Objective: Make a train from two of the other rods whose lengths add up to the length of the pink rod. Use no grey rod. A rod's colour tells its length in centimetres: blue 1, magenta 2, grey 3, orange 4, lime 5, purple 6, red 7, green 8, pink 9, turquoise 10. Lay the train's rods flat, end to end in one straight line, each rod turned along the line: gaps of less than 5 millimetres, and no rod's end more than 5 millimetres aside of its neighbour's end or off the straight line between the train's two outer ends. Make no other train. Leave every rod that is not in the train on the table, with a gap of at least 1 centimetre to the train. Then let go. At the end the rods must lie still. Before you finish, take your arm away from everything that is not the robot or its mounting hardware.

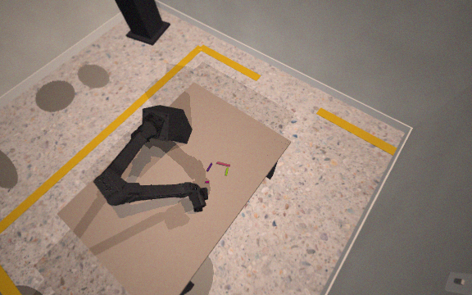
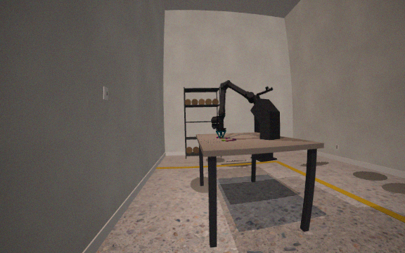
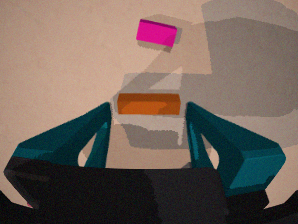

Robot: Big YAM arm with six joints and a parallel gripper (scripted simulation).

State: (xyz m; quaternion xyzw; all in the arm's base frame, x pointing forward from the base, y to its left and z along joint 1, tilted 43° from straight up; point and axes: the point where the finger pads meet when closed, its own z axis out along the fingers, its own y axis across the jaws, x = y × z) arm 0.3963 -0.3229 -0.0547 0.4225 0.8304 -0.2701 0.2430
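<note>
Right now the orange rod is 10 mm below my hand. From my hand the other things lie so: purple rod: 200 mm to the left, 50 mm behind, 10 mm below; lime rod: 220 mm to the left, 70 mm ahead, 10 mm below; grey rod: 70 mm behind, 50 mm to the left, 10 mm below.
</note>
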